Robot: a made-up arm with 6 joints.
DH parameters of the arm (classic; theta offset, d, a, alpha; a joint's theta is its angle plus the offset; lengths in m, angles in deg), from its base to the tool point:
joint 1: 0 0.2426 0 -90
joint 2: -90 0 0.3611 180
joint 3: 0 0 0 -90
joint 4: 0 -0.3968 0 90
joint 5: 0 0.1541 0 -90
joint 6: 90 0 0 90
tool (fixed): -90 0 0 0
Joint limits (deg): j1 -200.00..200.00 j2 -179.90..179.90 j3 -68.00..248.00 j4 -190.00..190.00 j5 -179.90..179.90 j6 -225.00..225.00
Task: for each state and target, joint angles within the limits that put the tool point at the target. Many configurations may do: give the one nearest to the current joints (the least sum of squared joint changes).
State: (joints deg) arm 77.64 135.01 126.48 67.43 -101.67 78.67
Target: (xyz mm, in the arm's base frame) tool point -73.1 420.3 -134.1
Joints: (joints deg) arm 103.91 179.81 156.85 78.74 -101.67 78.67
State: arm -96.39 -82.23 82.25 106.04 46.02 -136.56
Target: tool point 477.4 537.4 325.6
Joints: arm -127.33 -58.52 115.95 110.39 46.02 -136.56
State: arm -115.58 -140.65 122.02 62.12 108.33 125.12
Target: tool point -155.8 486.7 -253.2
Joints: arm -82.94 -108.15 122.29 52.02 108.33 125.12
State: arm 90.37 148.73 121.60 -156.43 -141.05 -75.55
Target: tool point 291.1 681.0 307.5
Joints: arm 55.92 102.73 132.85 -155.80 -141.05 -75.55
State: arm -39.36 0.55 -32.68 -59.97 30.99 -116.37
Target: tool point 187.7 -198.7 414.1
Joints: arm -31.76 -19.43 -24.10 -62.92 30.99 -116.37
